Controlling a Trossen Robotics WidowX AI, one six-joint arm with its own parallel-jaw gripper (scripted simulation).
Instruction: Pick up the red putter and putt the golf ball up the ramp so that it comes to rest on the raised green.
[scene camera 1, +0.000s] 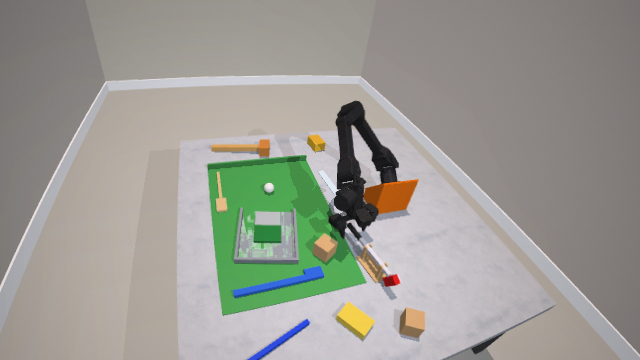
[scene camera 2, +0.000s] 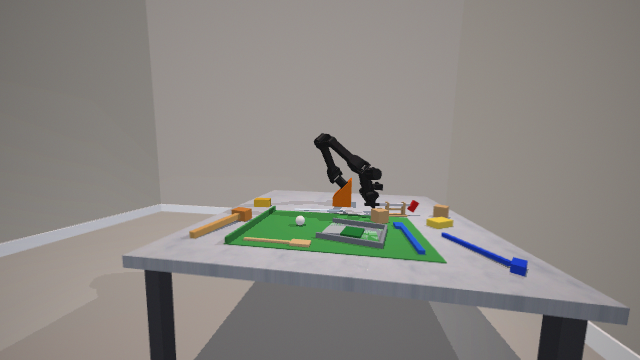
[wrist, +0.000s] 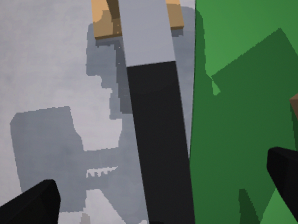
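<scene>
There's a blue L-bar (scene camera 1: 313, 273) sitting 1040 mm from the lens, and my gripper (scene camera 1: 353, 234) is at 1140 mm from the lens.
</scene>
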